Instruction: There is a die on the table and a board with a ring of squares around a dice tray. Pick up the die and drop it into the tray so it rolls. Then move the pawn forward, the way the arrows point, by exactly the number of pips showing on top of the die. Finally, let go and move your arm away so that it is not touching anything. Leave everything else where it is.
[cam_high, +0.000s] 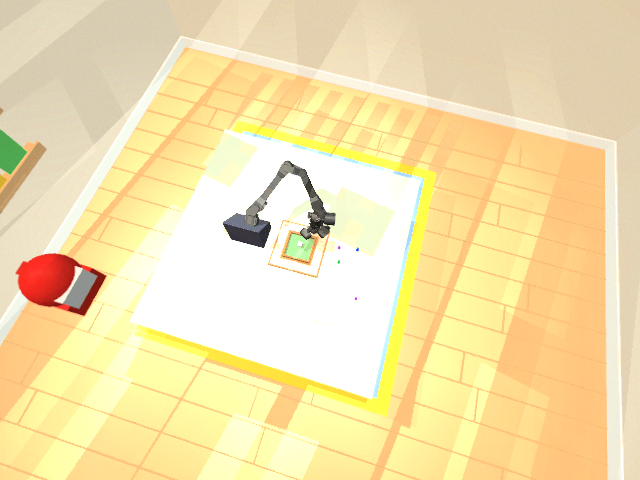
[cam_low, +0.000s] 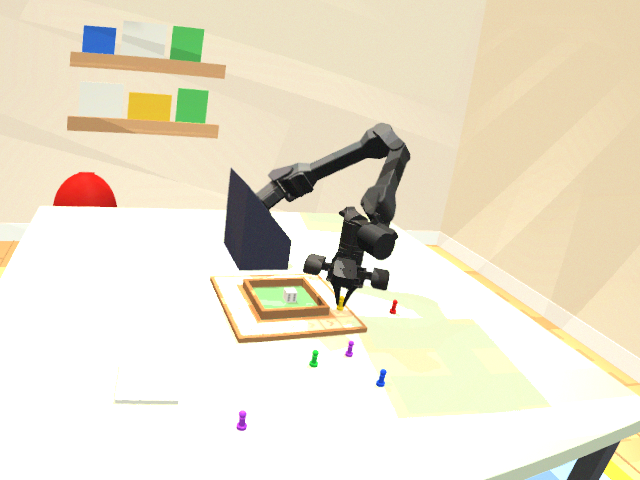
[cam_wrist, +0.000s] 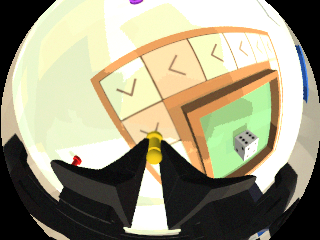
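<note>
Now: the white die 100 mm to the right of my gripper tip and 60 mm behind it. Also, from my gripper tip: green dice tray 120 mm to the right, 50 mm behind, 20 mm below; then yellow pawn 10 mm above; then red pawn 140 mm to the left, 10 mm below.
</note>
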